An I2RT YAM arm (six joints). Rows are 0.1 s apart.
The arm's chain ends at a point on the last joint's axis. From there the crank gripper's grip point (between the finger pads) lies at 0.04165 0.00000 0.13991 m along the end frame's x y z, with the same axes.
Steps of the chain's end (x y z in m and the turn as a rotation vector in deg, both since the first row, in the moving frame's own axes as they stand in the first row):
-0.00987 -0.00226 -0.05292 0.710 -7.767 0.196
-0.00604 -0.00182 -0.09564 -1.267 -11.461 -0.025
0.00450 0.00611 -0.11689 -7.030 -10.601 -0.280
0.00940 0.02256 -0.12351 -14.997 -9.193 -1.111
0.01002 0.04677 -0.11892 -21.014 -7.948 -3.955
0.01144 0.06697 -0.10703 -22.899 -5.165 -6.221
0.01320 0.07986 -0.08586 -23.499 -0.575 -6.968
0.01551 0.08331 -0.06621 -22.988 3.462 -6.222
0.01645 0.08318 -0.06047 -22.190 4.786 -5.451
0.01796 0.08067 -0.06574 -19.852 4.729 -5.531
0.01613 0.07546 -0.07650 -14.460 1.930 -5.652
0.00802 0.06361 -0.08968 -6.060 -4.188 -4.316
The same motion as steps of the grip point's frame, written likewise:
-0.02916 -0.00391 -0.04858 0.710 -7.767 0.196
-0.03467 0.00133 -0.09019 -1.267 -11.461 -0.025
-0.02184 0.02347 -0.11267 -7.030 -10.601 -0.280
-0.01288 0.05889 -0.12337 -14.997 -9.193 -1.111
-0.00763 0.09565 -0.12339 -21.014 -7.948 -3.955
0.00178 0.11825 -0.11406 -22.899 -5.165 -6.221
0.01497 0.13076 -0.09603 -23.499 -0.575 -6.968
0.02640 0.13247 -0.07911 -22.988 3.462 -6.222
0.03003 0.13081 -0.07393 -22.190 4.786 -5.451
0.03123 0.12298 -0.07719 -19.852 4.729 -5.531
0.02229 0.10587 -0.08188 -14.460 1.930 -5.652
-0.00184 0.07577 -0.08764 -6.060 -4.188 -4.316

